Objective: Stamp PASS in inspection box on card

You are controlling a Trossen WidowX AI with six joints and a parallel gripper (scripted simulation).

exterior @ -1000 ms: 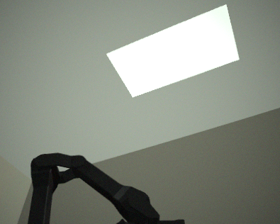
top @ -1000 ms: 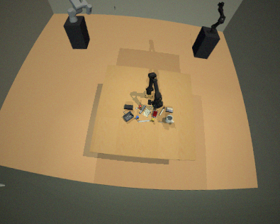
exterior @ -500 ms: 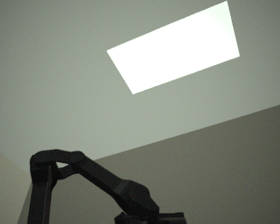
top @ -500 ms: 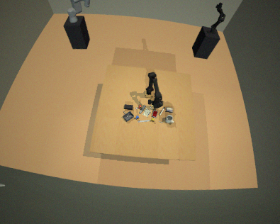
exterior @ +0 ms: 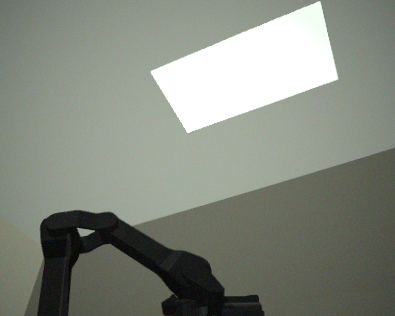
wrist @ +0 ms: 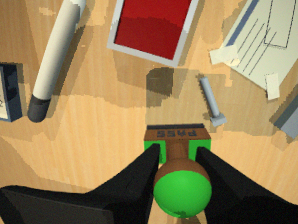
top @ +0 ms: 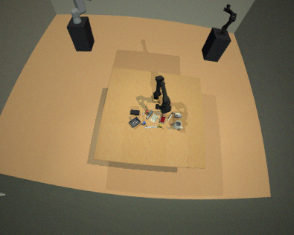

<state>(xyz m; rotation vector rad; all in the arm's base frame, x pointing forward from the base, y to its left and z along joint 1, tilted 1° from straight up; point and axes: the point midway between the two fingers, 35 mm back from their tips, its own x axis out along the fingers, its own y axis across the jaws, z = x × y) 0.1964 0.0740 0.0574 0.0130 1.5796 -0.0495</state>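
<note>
Right now my gripper tip is 100 mm short of the red ink pad, 20 mm to the right of it and 60 mm above it. Also, from my gripper tip: white cylinder (30 mm ahead, 120 mm to the left, 60 mm below); white card (80 mm ahead, 90 mm to the right, 70 mm below); yellow block (190 mm ahead, 20 mm to the right, 50 mm below).
</note>
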